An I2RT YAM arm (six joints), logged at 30 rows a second.
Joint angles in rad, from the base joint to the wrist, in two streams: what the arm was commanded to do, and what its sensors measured. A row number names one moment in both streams.
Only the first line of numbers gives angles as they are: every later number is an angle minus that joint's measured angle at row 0.
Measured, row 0:
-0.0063 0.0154 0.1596 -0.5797 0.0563 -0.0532
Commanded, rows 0 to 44:
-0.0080 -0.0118 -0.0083 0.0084 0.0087 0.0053
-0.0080 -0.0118 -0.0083 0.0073 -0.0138 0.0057
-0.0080 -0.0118 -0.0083 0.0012 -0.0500 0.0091
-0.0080 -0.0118 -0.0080 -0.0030 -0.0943 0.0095
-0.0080 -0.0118 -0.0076 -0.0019 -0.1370 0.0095
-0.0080 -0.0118 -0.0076 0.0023 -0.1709 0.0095
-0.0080 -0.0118 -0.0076 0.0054 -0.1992 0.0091
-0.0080 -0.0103 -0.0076 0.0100 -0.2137 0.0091
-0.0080 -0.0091 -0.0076 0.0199 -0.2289 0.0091
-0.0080 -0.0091 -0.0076 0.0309 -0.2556 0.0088
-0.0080 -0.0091 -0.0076 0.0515 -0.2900 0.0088
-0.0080 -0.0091 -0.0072 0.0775 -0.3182 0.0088
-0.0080 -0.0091 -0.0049 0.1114 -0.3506 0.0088
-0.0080 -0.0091 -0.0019 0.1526 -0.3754 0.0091
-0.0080 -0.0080 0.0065 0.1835 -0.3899 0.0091
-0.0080 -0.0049 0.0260 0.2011 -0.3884 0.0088
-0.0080 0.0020 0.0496 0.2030 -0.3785 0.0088
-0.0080 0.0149 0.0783 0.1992 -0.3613 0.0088
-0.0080 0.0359 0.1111 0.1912 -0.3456 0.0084
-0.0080 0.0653 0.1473 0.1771 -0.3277 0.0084
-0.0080 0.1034 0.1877 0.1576 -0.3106 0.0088
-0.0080 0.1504 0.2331 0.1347 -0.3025 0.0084
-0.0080 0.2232 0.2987 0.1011 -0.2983 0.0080
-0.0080 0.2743 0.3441 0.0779 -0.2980 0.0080
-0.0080 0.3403 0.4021 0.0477 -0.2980 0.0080
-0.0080 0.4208 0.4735 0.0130 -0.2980 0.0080
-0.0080 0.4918 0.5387 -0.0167 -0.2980 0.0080
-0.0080 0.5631 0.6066 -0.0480 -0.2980 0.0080
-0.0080 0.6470 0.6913 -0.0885 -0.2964 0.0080
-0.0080 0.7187 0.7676 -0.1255 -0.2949 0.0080
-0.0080 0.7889 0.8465 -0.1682 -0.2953 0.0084
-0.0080 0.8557 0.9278 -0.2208 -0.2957 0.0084
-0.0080 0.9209 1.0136 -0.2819 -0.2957 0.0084
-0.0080 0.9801 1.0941 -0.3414 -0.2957 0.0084
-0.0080 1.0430 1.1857 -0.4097 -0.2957 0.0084
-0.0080 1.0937 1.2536 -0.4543 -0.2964 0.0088
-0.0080 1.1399 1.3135 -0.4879 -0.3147 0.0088
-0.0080 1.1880 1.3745 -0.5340 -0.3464 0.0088
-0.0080 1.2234 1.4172 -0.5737 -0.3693 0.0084
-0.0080 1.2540 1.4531 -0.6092 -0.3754 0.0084
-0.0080 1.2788 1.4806 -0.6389 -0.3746 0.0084
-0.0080 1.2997 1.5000 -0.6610 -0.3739 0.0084
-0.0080 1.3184 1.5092 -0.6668 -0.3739 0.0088
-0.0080 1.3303 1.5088 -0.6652 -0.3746 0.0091
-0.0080 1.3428 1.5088 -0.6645 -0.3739 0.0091
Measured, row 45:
-0.0015 1.3119 1.4813 -0.6557 -0.3483 0.0042
